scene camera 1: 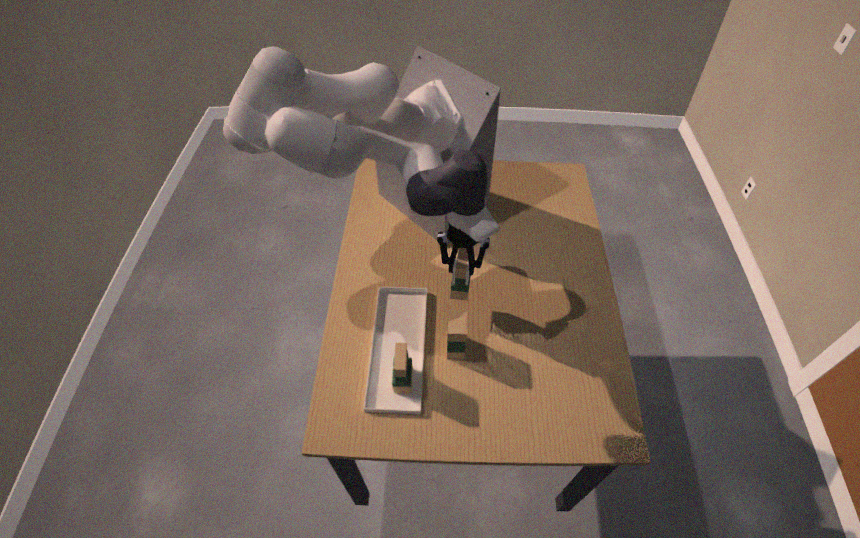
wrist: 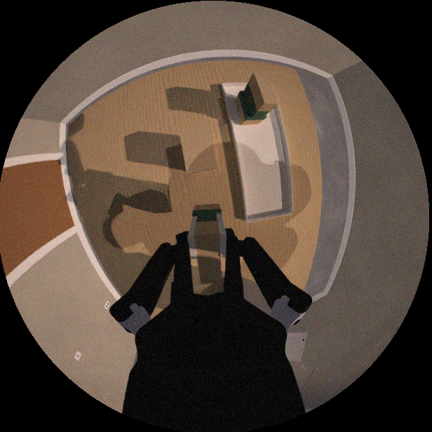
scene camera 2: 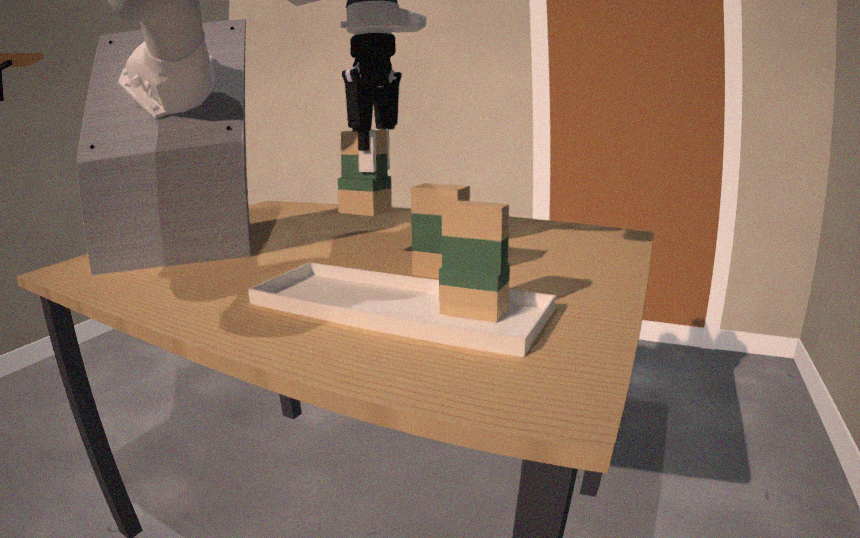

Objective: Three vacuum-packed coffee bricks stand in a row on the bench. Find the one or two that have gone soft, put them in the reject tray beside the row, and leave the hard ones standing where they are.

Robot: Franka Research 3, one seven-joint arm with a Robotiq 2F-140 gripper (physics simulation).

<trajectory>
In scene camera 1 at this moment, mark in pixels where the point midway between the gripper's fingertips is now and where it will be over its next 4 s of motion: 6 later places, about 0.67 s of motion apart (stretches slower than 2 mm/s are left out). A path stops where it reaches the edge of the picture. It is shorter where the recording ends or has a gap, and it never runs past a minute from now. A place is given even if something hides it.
The gripper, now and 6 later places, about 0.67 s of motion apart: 460,280; 414,310; 400,319; 404,336; 404,335; 406,318; 403,315
</trajectory>
